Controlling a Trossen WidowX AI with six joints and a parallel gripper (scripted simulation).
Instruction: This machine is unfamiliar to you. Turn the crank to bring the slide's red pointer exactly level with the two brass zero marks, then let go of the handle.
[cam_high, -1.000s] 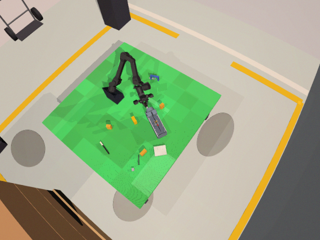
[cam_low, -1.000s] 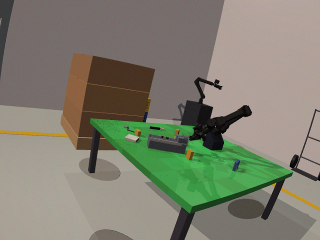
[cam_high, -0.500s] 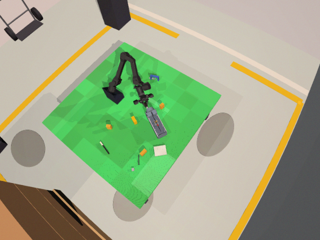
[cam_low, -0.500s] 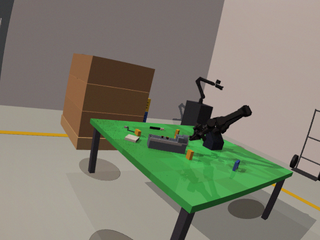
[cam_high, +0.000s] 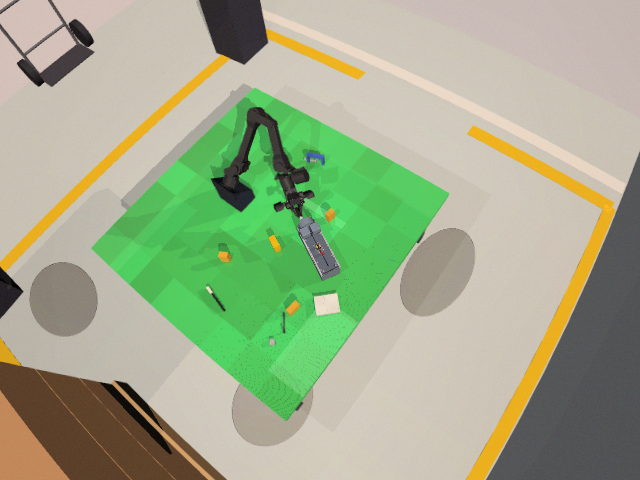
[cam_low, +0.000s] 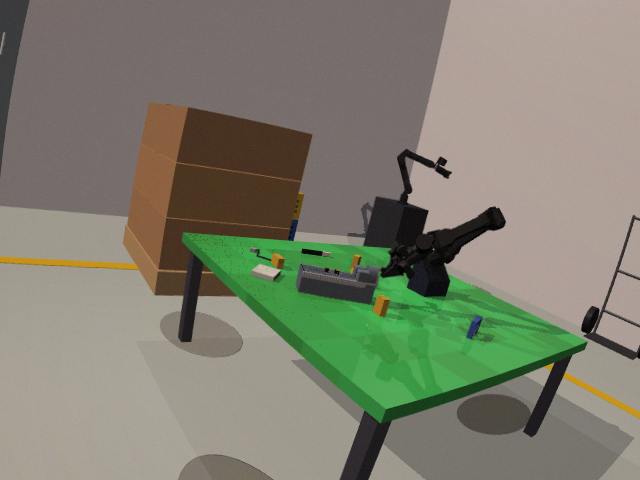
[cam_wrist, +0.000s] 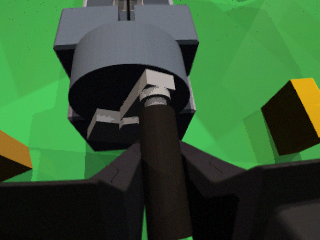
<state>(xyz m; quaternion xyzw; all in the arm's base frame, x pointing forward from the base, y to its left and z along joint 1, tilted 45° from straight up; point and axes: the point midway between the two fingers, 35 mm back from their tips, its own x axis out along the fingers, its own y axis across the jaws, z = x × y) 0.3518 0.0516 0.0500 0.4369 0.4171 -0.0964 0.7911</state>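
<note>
The dark handle is 20 mm above my gripper tip, 10 mm to the left of it and 10 mm behind it. Also, from my gripper tip: blue bracket 340 mm to the left, 170 mm behind, 60 mm below; then red pointer 180 mm ahead, 90 mm to the right, 10 mm below; then white pad 310 mm ahead, 250 mm to the right, 80 mm below.
</note>
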